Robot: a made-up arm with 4 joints.
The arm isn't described. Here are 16 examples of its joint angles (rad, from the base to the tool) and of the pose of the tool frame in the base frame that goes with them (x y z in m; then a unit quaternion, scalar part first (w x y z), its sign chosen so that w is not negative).
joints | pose
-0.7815 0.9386 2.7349 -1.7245 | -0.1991 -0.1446 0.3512 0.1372 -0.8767 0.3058 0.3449
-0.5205 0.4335 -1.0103 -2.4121 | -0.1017 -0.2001 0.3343 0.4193 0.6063 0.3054 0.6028
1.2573 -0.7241 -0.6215 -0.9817 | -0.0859 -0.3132 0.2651 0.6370 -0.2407 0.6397 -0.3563
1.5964 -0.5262 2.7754 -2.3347 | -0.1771 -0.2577 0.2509 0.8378 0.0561 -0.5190 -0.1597
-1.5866 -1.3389 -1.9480 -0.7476 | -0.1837 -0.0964 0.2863 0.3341 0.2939 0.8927 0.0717
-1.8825 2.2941 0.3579 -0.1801 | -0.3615 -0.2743 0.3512 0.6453 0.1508 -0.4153 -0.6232
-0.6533 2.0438 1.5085 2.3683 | -0.2894 -0.1543 0.3808 0.3400 0.0663 0.9319 0.1071
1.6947 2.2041 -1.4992 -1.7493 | -0.2911 -0.1468 0.3167 0.6098 -0.3668 0.0932 0.6964
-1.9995 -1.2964 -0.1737 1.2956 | -0.1343 -0.0673 0.4049 0.8404 0.4996 0.0901 0.1898
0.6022 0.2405 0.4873 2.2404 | -0.1085 -0.1272 0.2905 0.4312 -0.3084 -0.8479 -0.0029
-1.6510 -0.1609 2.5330 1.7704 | -0.1468 -0.1914 0.3740 0.0320 0.6422 -0.7648 0.0412
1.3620 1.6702 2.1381 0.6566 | -0.2722 -0.1462 0.2156 0.3761 0.5500 0.0937 -0.7398
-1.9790 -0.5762 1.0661 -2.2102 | -0.1170 -0.1462 0.4351 0.0622 0.2028 0.1257 -0.9691
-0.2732 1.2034 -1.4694 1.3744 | -0.2277 -0.2104 0.3766 0.3683 0.0441 -0.2224 -0.9016
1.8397 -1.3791 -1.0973 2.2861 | -0.1659 -0.3411 0.3241 0.4474 0.8808 0.1424 -0.0613
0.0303 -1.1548 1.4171 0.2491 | -0.1334 -0.0883 0.1798 0.6243 0.1879 0.2507 0.7156
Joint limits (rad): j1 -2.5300..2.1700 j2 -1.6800..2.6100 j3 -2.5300..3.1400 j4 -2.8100..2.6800
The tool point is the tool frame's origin. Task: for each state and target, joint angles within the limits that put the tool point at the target. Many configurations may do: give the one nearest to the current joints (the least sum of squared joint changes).
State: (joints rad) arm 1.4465 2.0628 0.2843 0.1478
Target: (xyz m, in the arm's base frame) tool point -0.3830 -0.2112 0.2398
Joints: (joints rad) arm 1.8736 2.6100 0.4199 0.1454
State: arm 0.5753 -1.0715 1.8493 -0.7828
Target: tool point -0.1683 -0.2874 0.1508
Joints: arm 1.2710 -1.2985 1.4907 -0.7778
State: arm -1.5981 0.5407 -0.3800 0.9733
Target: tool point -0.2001 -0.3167 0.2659
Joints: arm -2.1610 1.1229 -0.1192 0.6625
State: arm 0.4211 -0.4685 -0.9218 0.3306
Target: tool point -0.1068 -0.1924 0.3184
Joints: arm 0.6494 -0.0047 -1.1548 0.8333
